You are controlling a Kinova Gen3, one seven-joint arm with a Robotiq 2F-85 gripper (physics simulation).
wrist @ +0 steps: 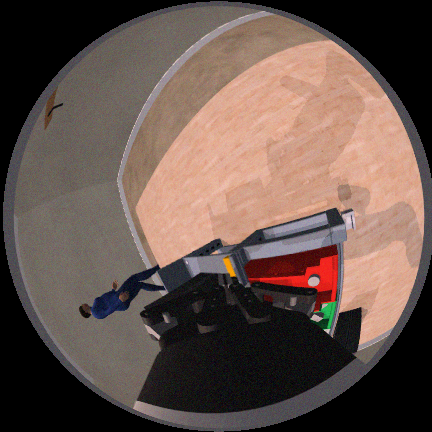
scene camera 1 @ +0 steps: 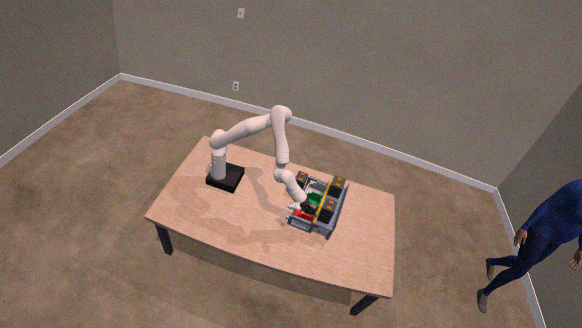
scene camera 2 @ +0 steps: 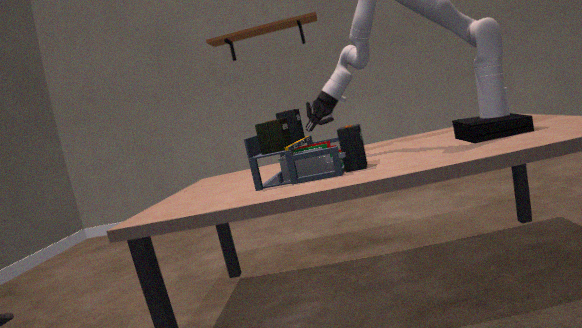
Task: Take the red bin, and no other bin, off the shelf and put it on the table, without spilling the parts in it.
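Pixels of known places: gripper, between the fingertips: (wrist: 224, 280) (scene camera 1: 315, 217) (scene camera 2: 307, 130); arm's base, origin of its link: (scene camera 1: 218, 175) (scene camera 2: 493, 116).
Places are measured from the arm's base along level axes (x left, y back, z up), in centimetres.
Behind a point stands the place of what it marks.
Observation:
The red bin (scene camera 1: 302, 215) {x -10.5, y -58.3, z 0.7 cm} (scene camera 2: 316, 144) {x -10.7, y -62.9, z 2.0 cm} (wrist: 287, 268) {x -10.7, y -60.7, z 0.1 cm} sits in the grey shelf rack (scene camera 1: 331, 224) {x -13.9, y -75.9, z 4.4 cm} (scene camera 2: 255, 172) {x 19.7, y -80.8, z -0.1 cm} (wrist: 294, 238) {x -15.8, y -57.3, z 2.7 cm} on the table, at the rack's front end. A small white round part (wrist: 313, 280) {x -4.4, y -58.2, z -3.9 cm} lies in it. A green bin (scene camera 1: 314, 198) {x 8.9, y -63.0, z -2.8 cm} (wrist: 330, 311) {x 3.4, y -55.1, z -1.7 cm} sits next to it in the rack. My gripper (scene camera 1: 310, 209) {x -14.6, y -65.3, z 7.5 cm} (scene camera 2: 310, 126) {x -14.6, y -65.3, z 7.5 cm} (wrist: 224, 280) {x -14.6, y -65.3, z 7.5 cm} is shut with nothing between the fingers. It hangs a little above the rack, over the inner edge of the red bin, clear of it.
Dark boxes with orange labels (scene camera 1: 302, 177) {x 13.9, y -51.5, z 7.2 cm} (scene camera 1: 338, 186) {x 8.4, y -74.1, z 14.2 cm} (scene camera 2: 352, 148) {x 19.0, y -51.0, z 1.0 cm} stand in and beside the rack. A yellow bar (scene camera 1: 321, 202) {x -0.3, y -67.1, z 5.4 cm} (scene camera 2: 297, 143) runs along the rack. The wooden table (scene camera 1: 224, 211) {x -21.4, y -13.1, z -5.8 cm} (scene camera 2: 403, 156) {x 10.4, y -35.3, z -5.8 cm} extends around it. A person in blue (wrist: 109, 300) is on the floor beyond the table.

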